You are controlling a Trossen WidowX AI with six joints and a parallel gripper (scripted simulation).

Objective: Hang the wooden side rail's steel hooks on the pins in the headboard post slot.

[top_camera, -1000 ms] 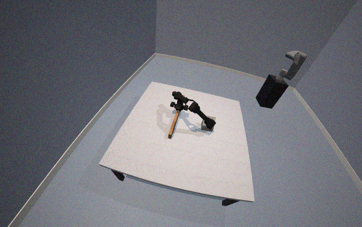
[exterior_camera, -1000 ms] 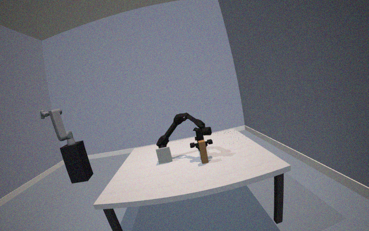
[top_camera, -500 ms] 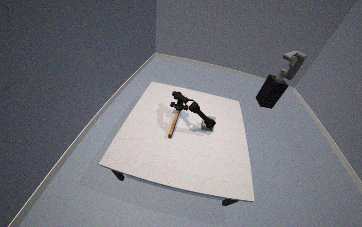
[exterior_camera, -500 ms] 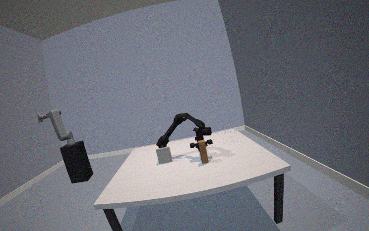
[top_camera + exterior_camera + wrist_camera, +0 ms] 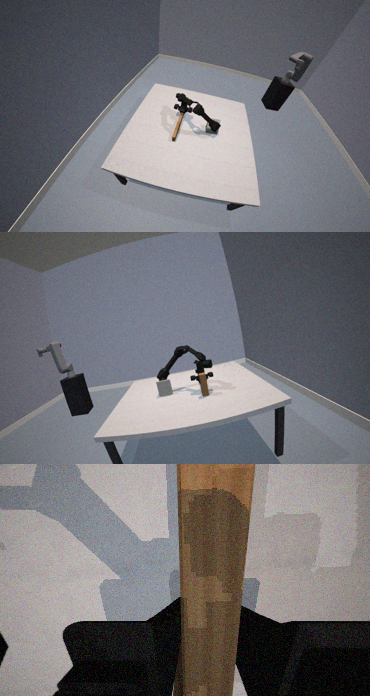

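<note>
Right now the wooden headboard post is 10 cm to the right of my gripper tip, 4 cm above it and 2 cm behind it.
</note>
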